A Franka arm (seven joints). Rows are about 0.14 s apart.
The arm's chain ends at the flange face. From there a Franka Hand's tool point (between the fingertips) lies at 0.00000 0.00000 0.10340 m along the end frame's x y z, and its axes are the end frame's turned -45 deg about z.
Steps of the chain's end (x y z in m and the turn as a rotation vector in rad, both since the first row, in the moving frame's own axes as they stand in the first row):
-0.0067, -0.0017, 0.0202, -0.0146, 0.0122, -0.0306
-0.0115, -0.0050, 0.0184, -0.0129, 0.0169, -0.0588
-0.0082, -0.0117, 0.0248, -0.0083, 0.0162, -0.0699
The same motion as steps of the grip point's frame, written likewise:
-0.0037, -0.0040, 0.0202, -0.0190, -0.0017, -0.0306
-0.0042, -0.0095, 0.0184, -0.0211, 0.0028, -0.0588
0.0031, -0.0123, 0.0248, -0.0173, 0.0056, -0.0699

